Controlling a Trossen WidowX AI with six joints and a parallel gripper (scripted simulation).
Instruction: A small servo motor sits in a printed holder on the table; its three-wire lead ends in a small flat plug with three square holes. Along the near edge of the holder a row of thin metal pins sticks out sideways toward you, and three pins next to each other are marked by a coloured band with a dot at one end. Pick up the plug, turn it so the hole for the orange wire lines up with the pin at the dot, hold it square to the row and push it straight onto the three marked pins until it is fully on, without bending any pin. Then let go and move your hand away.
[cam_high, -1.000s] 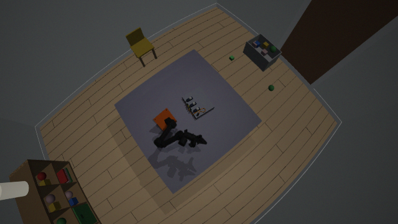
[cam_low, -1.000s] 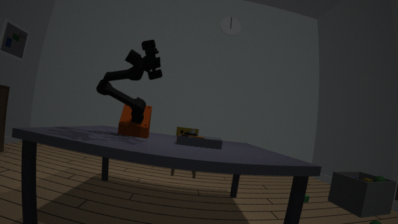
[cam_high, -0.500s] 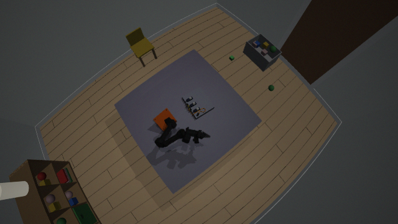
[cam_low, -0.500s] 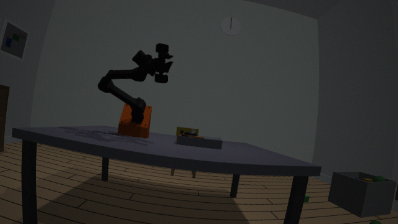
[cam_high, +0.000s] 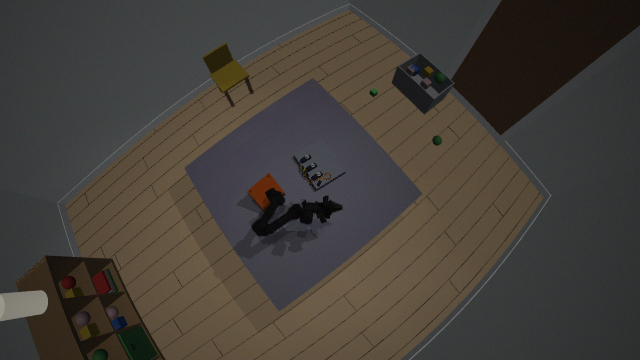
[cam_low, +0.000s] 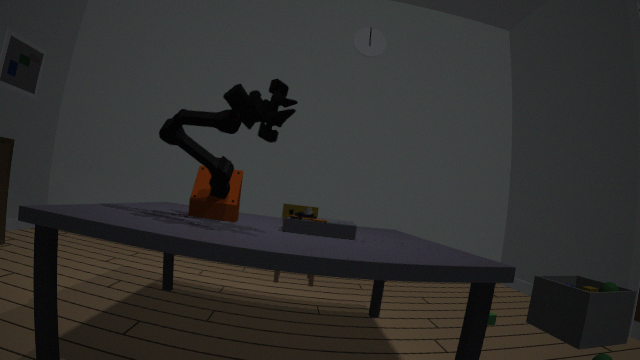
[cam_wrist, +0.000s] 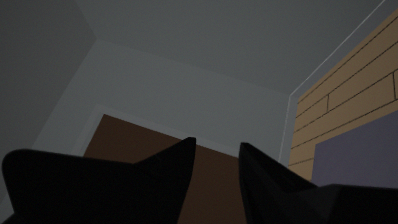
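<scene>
Now: the yellow band 40 cm to the left of my gripper tip and 30 cm below it. From my gripper tip the other things lie so: grey holder: 16 cm ahead, 39 cm to the left, 35 cm below.
</scene>
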